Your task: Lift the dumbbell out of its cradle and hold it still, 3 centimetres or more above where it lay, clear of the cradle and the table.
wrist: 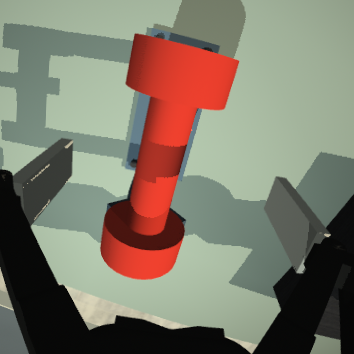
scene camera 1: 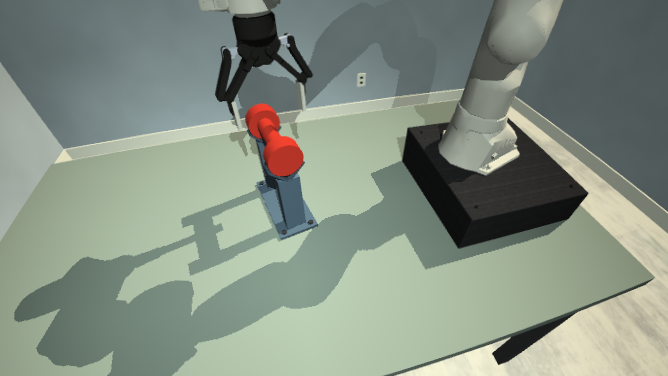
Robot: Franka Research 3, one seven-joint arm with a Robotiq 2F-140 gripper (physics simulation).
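Observation:
A red dumbbell (scene camera 1: pixel 270 132) (wrist: pixel 161 155) lies level across the two posts of a blue-grey cradle (scene camera 1: pixel 291 202) (wrist: pixel 141 120), which stands on the table. The dumbbell's near head hides part of the cradle top in the scene view. My gripper (scene camera 1: pixel 270 112) (wrist: pixel 173 175) is open and empty, pointing down, near the dumbbell's far head in the scene view. In the wrist view the dumbbell runs between the two widely spread finger pads, slightly tilted from the line midway between them, with its lower head nearer the left pad. Neither pad touches it there.
The green table (scene camera 1: pixel 350 325) (wrist: pixel 280 115) carries the black base block (scene camera 1: pixel 435 195) of the arm, to the right of the cradle in the scene view. A wall (scene camera 1: pixel 150 75) with an outlet (scene camera 1: pixel 361 79) rises behind the table. Shadows of the arm and cradle fall across the table.

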